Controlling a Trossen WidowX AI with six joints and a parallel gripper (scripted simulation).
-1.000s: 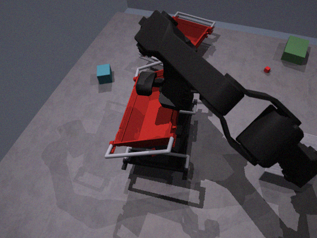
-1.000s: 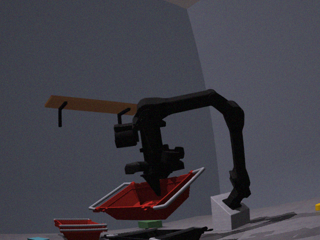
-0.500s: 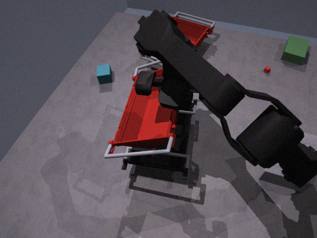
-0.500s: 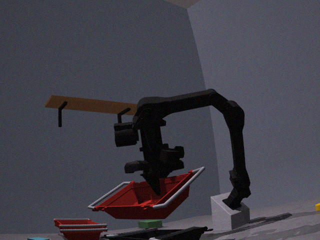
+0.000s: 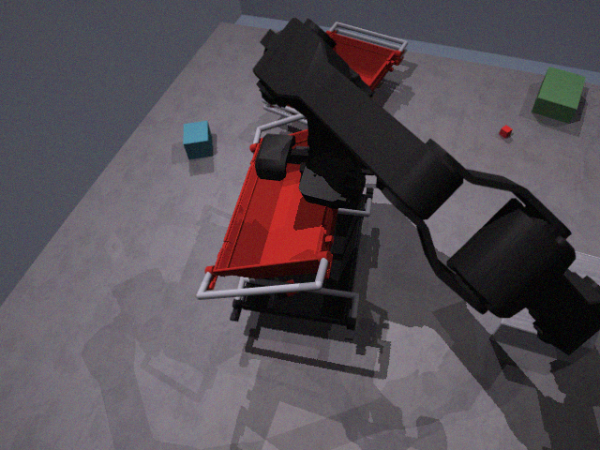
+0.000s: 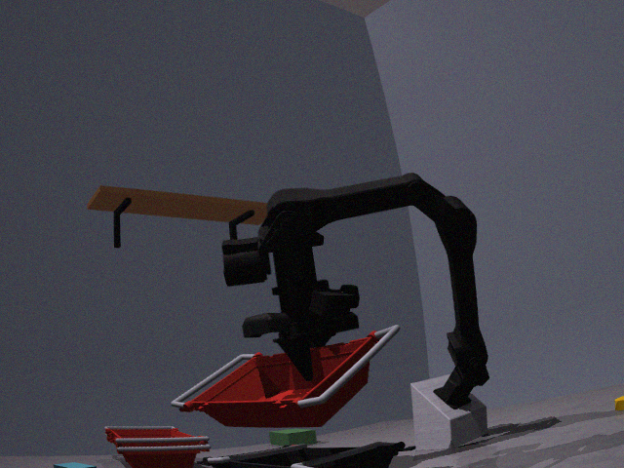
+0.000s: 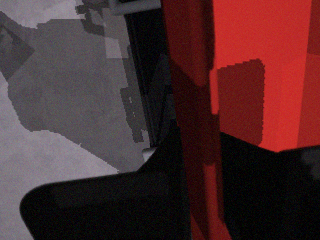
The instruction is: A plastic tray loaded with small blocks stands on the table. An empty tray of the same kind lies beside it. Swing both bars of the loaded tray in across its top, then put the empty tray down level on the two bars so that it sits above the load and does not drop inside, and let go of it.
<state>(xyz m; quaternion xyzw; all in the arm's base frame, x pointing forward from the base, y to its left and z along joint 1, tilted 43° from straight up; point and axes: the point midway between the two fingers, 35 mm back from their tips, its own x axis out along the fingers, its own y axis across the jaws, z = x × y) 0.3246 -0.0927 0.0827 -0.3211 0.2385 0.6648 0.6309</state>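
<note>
Now: gripper tip 70 mm short of the red tray and 10 mm to the right of it. Round my gripper tip: teal cube: 350 mm ahead, 200 mm to the right, 160 mm below; green cube: 350 mm behind, 550 mm to the right, 160 mm below.
</note>
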